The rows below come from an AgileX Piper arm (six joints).
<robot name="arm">
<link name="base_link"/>
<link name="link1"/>
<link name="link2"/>
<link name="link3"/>
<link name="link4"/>
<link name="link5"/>
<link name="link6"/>
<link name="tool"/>
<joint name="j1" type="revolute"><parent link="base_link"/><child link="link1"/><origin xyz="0 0 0.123"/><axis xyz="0 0 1"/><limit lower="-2.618" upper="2.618"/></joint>
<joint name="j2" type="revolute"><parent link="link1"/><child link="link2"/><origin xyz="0 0 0" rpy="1.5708 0 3.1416"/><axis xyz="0 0 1"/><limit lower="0" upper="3.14"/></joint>
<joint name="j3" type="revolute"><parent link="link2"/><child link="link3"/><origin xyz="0.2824 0.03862 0" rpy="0 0 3.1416"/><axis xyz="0 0 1"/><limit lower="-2.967" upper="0"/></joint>
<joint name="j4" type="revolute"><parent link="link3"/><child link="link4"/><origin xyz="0.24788 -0.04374 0" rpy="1.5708 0 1.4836"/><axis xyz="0 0 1"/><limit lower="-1.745" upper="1.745"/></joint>
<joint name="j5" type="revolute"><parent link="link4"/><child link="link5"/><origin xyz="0 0 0" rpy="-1.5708 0 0"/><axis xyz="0 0 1"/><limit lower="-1.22" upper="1.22"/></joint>
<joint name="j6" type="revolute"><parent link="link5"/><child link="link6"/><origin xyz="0 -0.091 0" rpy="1.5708 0 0"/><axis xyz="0 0 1"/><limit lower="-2.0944" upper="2.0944"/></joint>
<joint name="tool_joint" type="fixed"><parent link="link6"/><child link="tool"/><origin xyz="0 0 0"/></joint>
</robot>
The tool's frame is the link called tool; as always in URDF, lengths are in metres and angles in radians.
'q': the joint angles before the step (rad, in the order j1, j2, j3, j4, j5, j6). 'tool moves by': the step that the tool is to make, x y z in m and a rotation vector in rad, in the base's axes. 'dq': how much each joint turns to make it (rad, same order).
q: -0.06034, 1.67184, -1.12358, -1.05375, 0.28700, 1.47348
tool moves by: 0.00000, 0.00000, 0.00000, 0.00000, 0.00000, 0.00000
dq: 0.00000, 0.00000, 0.00000, 0.00000, 0.00000, 0.00000
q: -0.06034, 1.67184, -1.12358, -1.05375, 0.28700, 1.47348
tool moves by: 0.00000, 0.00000, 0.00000, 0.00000, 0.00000, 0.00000
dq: 0.00000, 0.00000, 0.00000, 0.00000, 0.00000, 0.00000
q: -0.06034, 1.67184, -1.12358, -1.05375, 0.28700, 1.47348
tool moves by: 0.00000, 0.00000, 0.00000, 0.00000, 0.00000, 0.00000
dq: 0.00000, 0.00000, 0.00000, 0.00000, 0.00000, 0.00000
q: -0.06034, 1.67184, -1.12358, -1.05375, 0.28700, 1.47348
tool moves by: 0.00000, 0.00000, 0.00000, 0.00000, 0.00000, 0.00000
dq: 0.00000, 0.00000, 0.00000, 0.00000, 0.00000, 0.00000
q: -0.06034, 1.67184, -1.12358, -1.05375, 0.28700, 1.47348
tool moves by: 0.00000, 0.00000, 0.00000, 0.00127, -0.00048, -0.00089
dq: 0.00000, 0.00000, 0.00000, 0.00000, -0.00001, 0.00162
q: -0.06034, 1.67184, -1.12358, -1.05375, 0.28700, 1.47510
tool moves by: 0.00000, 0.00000, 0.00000, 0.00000, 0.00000, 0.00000
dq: 0.00000, 0.00000, 0.00000, 0.00000, 0.00000, 0.00000
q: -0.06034, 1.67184, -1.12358, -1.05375, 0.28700, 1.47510
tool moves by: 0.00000, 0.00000, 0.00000, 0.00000, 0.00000, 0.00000
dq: 0.00000, 0.00000, 0.00000, 0.00000, 0.00000, 0.00000
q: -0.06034, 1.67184, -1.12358, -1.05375, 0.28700, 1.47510
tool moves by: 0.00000, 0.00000, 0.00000, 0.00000, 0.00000, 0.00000
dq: 0.00000, 0.00000, 0.00000, 0.00000, 0.00000, 0.00000
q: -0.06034, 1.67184, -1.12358, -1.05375, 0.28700, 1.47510
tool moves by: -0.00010, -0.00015, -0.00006, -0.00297, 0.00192, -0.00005
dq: 0.00001, 0.00000, 0.00002, -0.00005, 0.00209, -0.00279
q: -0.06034, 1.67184, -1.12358, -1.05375, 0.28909, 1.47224
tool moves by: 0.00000, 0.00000, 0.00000, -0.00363, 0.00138, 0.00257
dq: 0.00000, 0.00000, 0.00000, 0.00001, 0.00001, -0.00467
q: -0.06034, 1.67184, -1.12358, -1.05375, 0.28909, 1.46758
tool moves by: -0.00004, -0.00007, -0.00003, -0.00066, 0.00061, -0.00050
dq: 0.00000, 0.00002, -0.00001, -0.00003, 0.00093, -0.00039
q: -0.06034, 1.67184, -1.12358, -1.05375, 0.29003, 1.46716
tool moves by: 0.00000, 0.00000, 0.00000, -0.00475, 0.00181, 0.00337
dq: 0.00000, 0.00000, 0.00000, 0.00001, 0.00000, -0.00611
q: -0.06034, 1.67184, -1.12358, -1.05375, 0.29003, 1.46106
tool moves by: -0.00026, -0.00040, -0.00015, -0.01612, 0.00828, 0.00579
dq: 0.00001, 0.00000, 0.00001, -0.00003, 0.00552, -0.01817
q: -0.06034, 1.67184, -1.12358, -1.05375, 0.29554, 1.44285
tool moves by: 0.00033, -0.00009, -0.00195, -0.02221, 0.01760, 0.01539
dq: 0.00001, 0.00436, 0.00001, 0.01141, 0.00299, -0.04085
